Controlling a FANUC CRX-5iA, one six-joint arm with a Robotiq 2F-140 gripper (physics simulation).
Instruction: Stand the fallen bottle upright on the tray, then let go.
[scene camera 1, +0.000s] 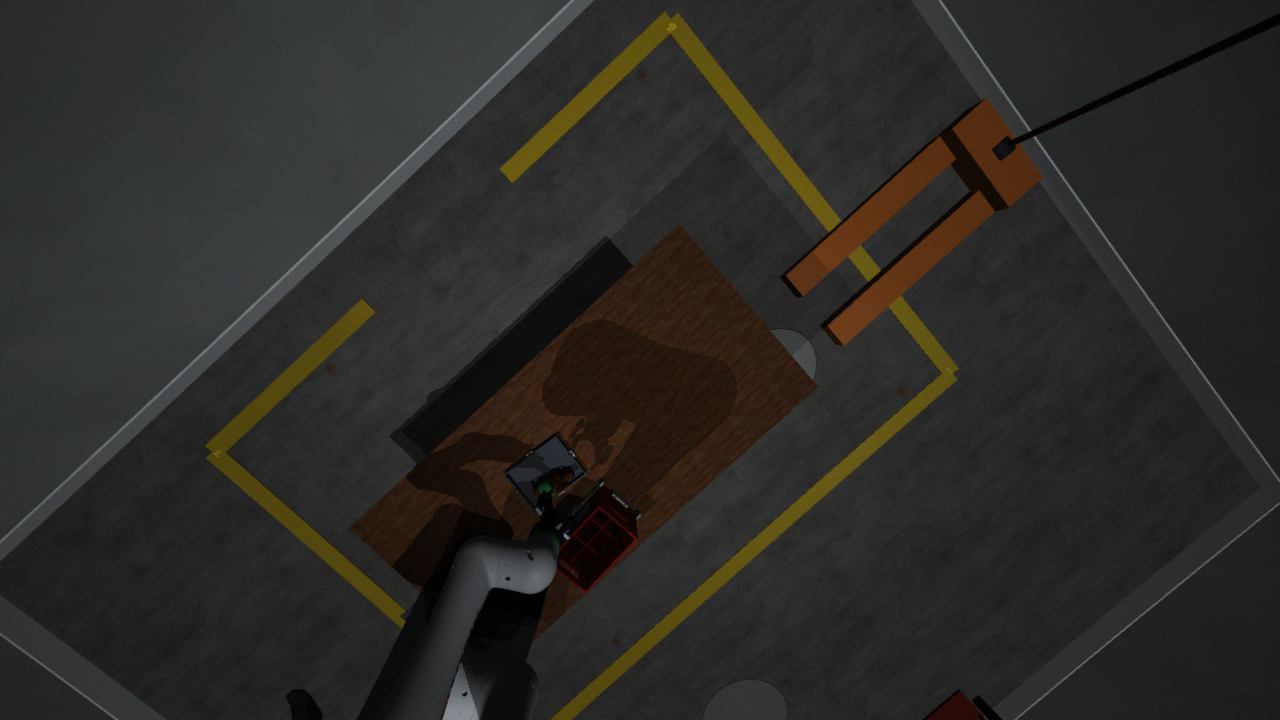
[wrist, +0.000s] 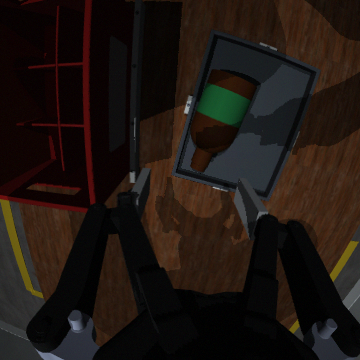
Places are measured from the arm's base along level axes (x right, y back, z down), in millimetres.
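Where they show: gripper, fingertip midpoint: (scene camera 1: 563, 498) (wrist: 193, 184).
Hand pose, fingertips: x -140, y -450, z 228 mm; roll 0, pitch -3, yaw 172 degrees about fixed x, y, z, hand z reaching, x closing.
After its pixels a point has its place.
The brown bottle with a green band (scene camera 1: 546, 488) {z 338, x -176, y -377 mm} (wrist: 223, 104) {z 336, x -160, y -367 mm} lies on its side in the grey tray (scene camera 1: 556, 453) {z 409, x -246, y -464 mm} (wrist: 285, 90) {z 409, x -268, y -312 mm}. In the wrist view its base is toward the tray's far end and its neck slants down and left to the near short wall. My gripper (wrist: 193, 184) {z 228, x -140, y -450 mm} is open, with nothing between its fingers. In the wrist view both fingertips show below the bottle's neck, the right one by the tray's near wall and the left one beside the red crate. In the scene view the arm hides part of the gripper.
A red crate with dividers (scene camera 1: 637, 539) {z 240, x 146, y -553 mm} (wrist: 88, 100) {z 240, x -15, y -393 mm} stands close beside the tray on the wooden table (scene camera 1: 716, 313) {z 414, x -302, y -1286 mm} (wrist: 197, 20) {z 414, x -91, y -242 mm}. A long dark block (scene camera 1: 528, 340) runs along the table's far side. An orange fork-shaped object (scene camera 1: 998, 152) is off the table's right end.
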